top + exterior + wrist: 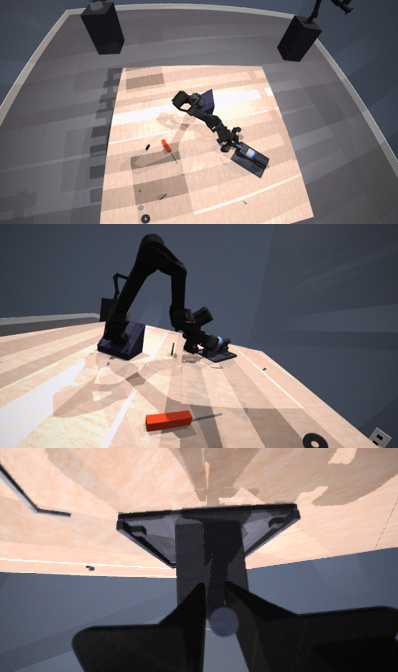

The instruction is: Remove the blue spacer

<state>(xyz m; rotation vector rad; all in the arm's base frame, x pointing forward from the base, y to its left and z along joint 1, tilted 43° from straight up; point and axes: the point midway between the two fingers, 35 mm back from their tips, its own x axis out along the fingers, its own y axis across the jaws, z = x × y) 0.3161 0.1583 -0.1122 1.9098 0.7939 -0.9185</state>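
My gripper tip is 30 mm short of the pale spacer, 40 mm to the right of it and 20 mm below it. Also, from my gripper tip: blue spacer: 60 mm ahead, 80 mm to the left, 20 mm above; allen key: 70 mm ahead, 90 mm to the right, 60 mm below.
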